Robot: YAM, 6 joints.
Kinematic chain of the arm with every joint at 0, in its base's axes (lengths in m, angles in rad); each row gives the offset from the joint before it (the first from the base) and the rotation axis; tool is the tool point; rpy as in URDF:
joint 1: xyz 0 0 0.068 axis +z
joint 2: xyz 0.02 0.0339 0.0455 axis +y
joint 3: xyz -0.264 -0.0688 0 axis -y
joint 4: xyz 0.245 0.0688 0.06 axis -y
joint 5: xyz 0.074 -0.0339 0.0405 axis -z
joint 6: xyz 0.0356 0 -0.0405 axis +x
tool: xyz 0 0 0 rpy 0 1.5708 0
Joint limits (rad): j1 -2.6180..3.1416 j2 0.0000..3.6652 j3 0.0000..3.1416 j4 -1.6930..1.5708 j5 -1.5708..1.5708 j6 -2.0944..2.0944
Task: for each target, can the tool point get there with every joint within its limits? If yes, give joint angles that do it. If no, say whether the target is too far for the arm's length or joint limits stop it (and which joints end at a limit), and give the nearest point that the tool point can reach.
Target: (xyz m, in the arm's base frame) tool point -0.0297 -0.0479 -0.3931
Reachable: no: joint limits stop it (at a limit: joint 2) | nearest point -0.0439 -0.0709 -0.3404 | short by 0.059 m
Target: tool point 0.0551 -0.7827 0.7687
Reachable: no: too far | nearest point 0.0348 -0.4940 0.5207 | short by 0.381 m
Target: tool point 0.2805 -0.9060 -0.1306
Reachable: no: too far | nearest point 0.1849 -0.5973 -0.0456 | short by 0.334 m
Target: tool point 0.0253 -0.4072 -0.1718
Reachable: yes | joints -1.5232 3.2923 2.3638 -1.3138 -0.1666 1.4551
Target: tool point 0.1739 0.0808 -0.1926
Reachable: yes | joints 0.3043 3.0231 1.0122 0.0046 -0.7778 1.0944
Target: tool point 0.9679 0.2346 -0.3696
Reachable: no: too far | nearest point 0.5645 0.1368 -0.1641 | short by 0.463 m
